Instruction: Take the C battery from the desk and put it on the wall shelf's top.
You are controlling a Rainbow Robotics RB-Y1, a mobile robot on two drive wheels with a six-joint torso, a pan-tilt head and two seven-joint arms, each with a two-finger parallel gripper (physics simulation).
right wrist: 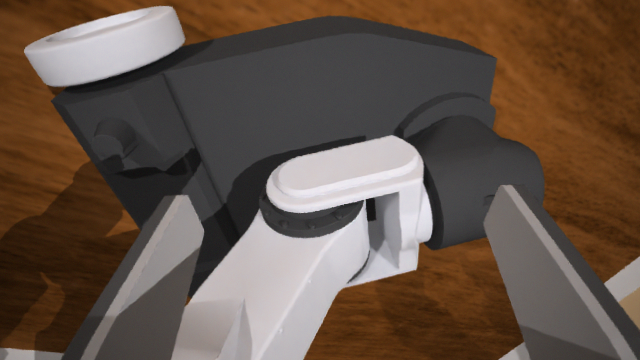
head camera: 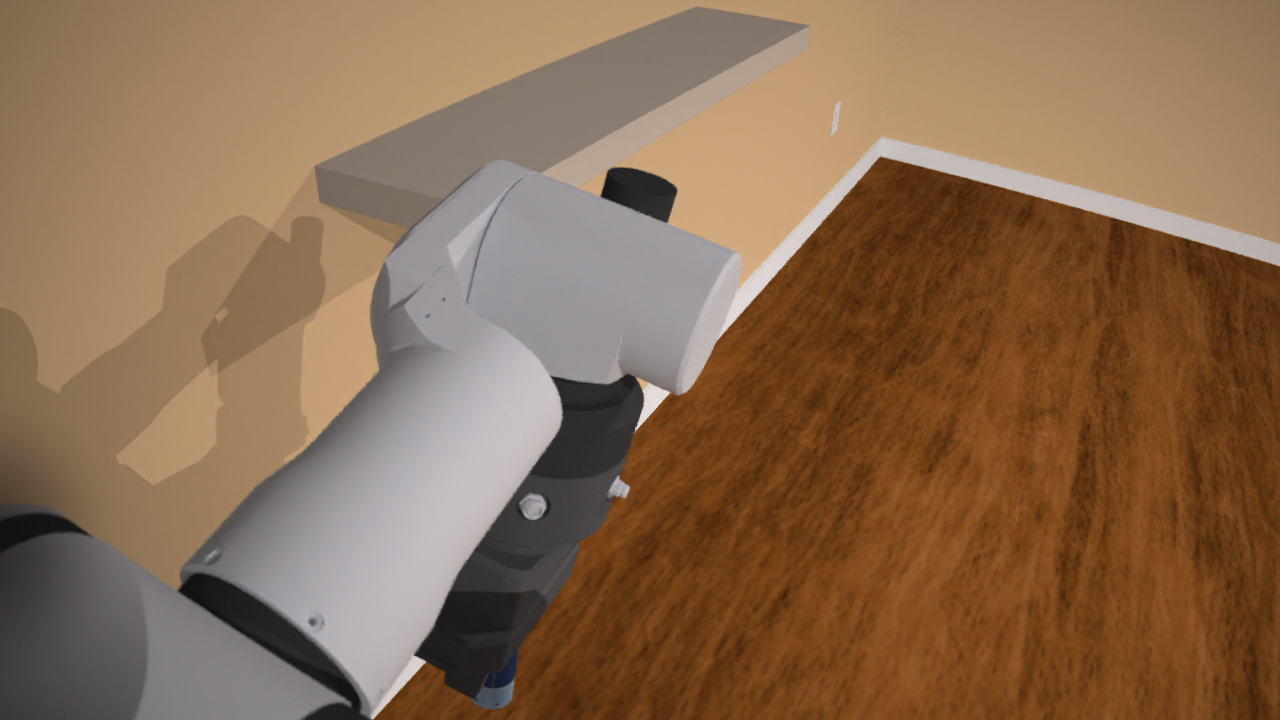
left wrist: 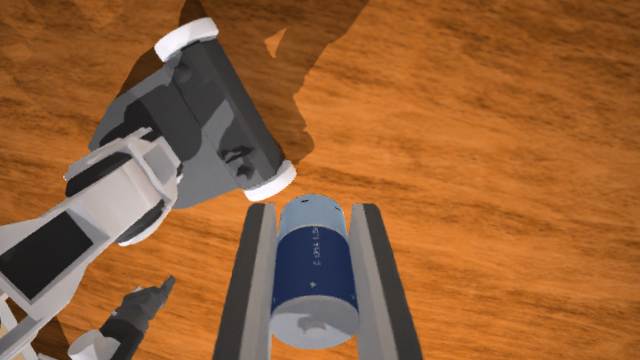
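Seen in the pictures: left gripper, fingertip midpoint: (head camera: pixel 475 669) (left wrist: pixel 313 221); right gripper, fingertip midpoint: (right wrist: pixel 340 209) (left wrist: pixel 156 283); robot's base at its link origin: (left wrist: pixel 241 106).
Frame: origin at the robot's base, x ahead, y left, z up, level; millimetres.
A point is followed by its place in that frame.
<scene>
The C battery (left wrist: pixel 314 265) @[z 994, x 482, y 24 mm] (head camera: pixel 495 687) @[z 978, x 461, y 14 mm] is dark blue with a light blue end and a grey end. It stands out between the fingers of my left gripper (left wrist: pixel 314 220) @[z 973, x 479, y 25 mm], which is shut on it; in the head camera the battery's lower end shows below the dark gripper body. The wall shelf (head camera: pixel 572 98) @[z 1001, x 1437, y -98 mm] is a long grey board at the upper middle of the head camera, partly hidden by my left arm. My left gripper is lower in the picture than the shelf. My right gripper (right wrist: pixel 340 209) @[z 539, x -232, y -267 mm] is open and empty, with its fingers wide apart. The desk does not show.
Brown wooden floor (head camera: pixel 984 447) @[z 1, x 1744, y -1176 mm] (left wrist: pixel 500 150) @[z 1, x 784, y -510 mm] lies below, with a white baseboard (head camera: pixel 1074 192) @[z 64, x 3241, y -2342 mm] along the tan walls. My dark wheeled base (left wrist: pixel 220 115) @[z 191, x 18, y 19 mm] (right wrist: pixel 300 90) @[z 170, x -247, y -161 mm] and white torso (right wrist: pixel 270 270) @[z 384, x -163, y -52 mm] show in the wrist views. A small white plate (head camera: pixel 836 118) @[z 400, x 3100, y -1149 mm] is on the wall.
</scene>
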